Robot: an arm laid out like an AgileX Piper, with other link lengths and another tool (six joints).
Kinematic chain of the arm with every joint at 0, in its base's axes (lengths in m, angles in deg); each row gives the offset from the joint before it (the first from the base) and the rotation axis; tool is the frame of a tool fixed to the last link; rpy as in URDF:
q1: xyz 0 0 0.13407 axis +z
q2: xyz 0 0 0 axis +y
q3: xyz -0.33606 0 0.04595 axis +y
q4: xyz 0.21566 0 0.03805 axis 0.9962 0 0.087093
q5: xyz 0 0 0 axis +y
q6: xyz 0.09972 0 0.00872 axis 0.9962 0 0.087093
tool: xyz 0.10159 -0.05 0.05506 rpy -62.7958 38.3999 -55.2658
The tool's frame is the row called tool.
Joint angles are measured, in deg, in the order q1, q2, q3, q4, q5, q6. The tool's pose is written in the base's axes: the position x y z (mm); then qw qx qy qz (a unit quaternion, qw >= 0). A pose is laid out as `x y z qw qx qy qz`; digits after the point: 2 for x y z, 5 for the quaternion.
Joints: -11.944, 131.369, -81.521, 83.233, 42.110, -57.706
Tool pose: 572.32 -29.66 77.32 0.56036 -0.13954 0.77188 0.26594
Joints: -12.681, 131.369, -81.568, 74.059, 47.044, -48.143
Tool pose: 549.10 -20.26 61.97 0.50576 -0.13380 0.79516 0.30664
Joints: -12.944, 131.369, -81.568, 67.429, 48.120, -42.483
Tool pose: 533.72 -22.38 49.98 0.46737 -0.13672 0.81669 0.30966
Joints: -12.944, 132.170, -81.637, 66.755, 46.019, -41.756
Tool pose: 534.40 -29.97 40.82 0.46379 -0.13094 0.82539 0.29408
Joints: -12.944, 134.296, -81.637, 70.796, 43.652, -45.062
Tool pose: 541.95 -35.23 26.88 0.47584 -0.11779 0.82405 0.28397
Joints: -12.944, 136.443, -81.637, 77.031, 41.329, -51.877
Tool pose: 553.61 -40.79 16.64 0.49943 -0.11620 0.81484 0.27039
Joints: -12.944, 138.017, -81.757, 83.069, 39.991, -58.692
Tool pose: 564.45 -45.16 12.06 0.52305 -0.11877 0.80341 0.25856
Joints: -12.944, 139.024, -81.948, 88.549, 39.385, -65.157
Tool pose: 574.57 -48.67 12.84 0.54639 -0.12512 0.79023 0.24766
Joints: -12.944, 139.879, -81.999, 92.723, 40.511, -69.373
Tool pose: 580.58 -46.56 13.29 0.56261 -0.12462 0.77759 0.25157
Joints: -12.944, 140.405, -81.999, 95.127, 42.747, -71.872
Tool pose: 584.00 -40.25 15.62 0.57400 -0.12581 0.76445 0.26516
